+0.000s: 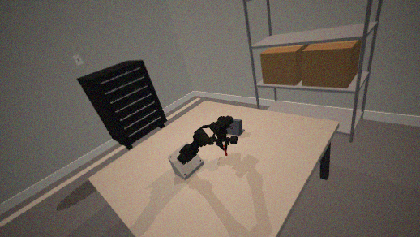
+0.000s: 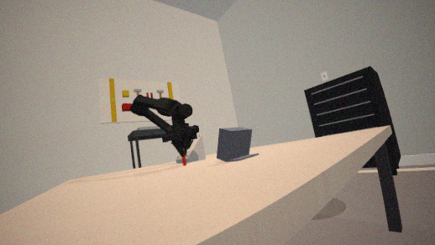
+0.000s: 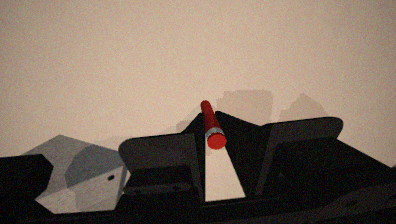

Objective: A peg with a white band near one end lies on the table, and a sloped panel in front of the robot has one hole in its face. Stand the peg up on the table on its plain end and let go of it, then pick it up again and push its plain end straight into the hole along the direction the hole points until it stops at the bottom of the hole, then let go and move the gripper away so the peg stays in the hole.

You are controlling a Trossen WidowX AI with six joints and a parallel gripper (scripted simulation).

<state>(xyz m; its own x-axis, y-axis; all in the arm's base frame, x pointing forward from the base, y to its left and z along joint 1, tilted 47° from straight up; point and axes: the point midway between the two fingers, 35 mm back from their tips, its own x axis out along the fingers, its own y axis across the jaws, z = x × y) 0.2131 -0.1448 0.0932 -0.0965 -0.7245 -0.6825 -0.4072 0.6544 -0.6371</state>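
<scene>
My gripper tip is 24 cm short of the grey sloped panel, 9 cm to the right of it and 2 cm below it. The rest, counted from my gripper tip: red peg (2 cm above).
</scene>
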